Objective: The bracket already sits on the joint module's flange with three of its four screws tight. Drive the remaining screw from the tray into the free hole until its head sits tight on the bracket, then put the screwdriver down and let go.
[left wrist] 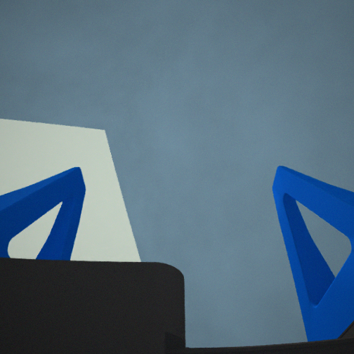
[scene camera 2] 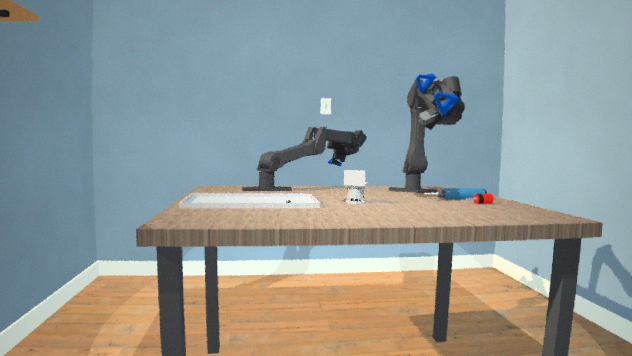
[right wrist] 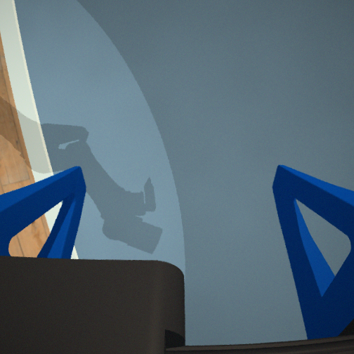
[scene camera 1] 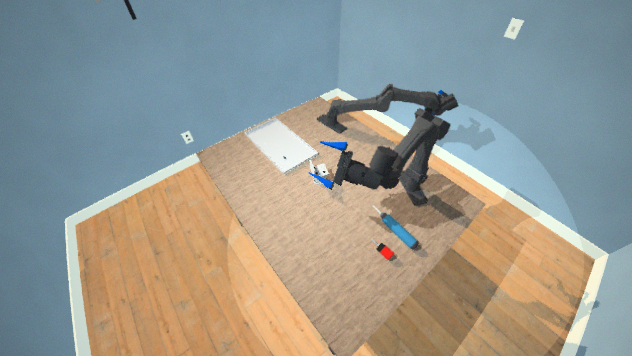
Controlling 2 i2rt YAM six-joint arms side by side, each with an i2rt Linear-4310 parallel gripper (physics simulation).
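Frame: origin at the left arm's base, x back, y right, z up, level; metres.
Where they show: left gripper, fingertip midpoint: [scene camera 2: 426, 85] [scene camera 1: 314, 157]; right gripper, fingertip midpoint: [scene camera 2: 330, 154]; left arm's base, origin of the base link: [scene camera 2: 412, 191] [scene camera 1: 411, 187]; right arm's base, origin of the base link: [scene camera 2: 266, 190] [scene camera 1: 331, 124].
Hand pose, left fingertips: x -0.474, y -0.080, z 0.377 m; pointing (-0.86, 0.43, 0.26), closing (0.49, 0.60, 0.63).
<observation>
Each offset is from my left fingertips to the top centre of the thing.
The white joint module {dz -0.313, dx +0.062, dy +0.226 m} [scene camera 2: 355, 195] stands on the table with the white bracket [scene camera 1: 320, 170] [scene camera 2: 354, 178] on top; its screws and free hole are too small to make out. A small dark screw {dz -0.362, dx -0.085, dy +0.409 m} [scene camera 1: 284, 157] [scene camera 2: 288, 201] is in the white tray {dz -0.361, dx -0.098, dy +0.533 m} [scene camera 1: 265, 142] [scene camera 2: 225, 203]. A blue-handled screwdriver {dz -0.336, dx +0.299, dy -0.095 m} [scene camera 1: 400, 231] [scene camera 2: 465, 194] and a short red-and-black one {dz -0.342, dx +0.215, dy -0.174 m} [scene camera 1: 385, 251] [scene camera 2: 484, 199] lie on the table. My left gripper [scene camera 1: 315, 158] [scene camera 2: 435, 92] [left wrist: 178, 177] is open and empty, high above the table. My right gripper [scene camera 2: 334, 162] [right wrist: 178, 176] is open and empty, lower, behind the module in scene camera 2.
The wooden table [scene camera 1: 280, 225] [scene camera 2: 370, 236] carries both arm bases [scene camera 2: 266, 181] [scene camera 2: 413, 181] along its back edge in scene camera 2. The tray lies left of the module there, the two screwdrivers to its right. In scene camera 1, the arms overlap near their elbows and wrists.
</observation>
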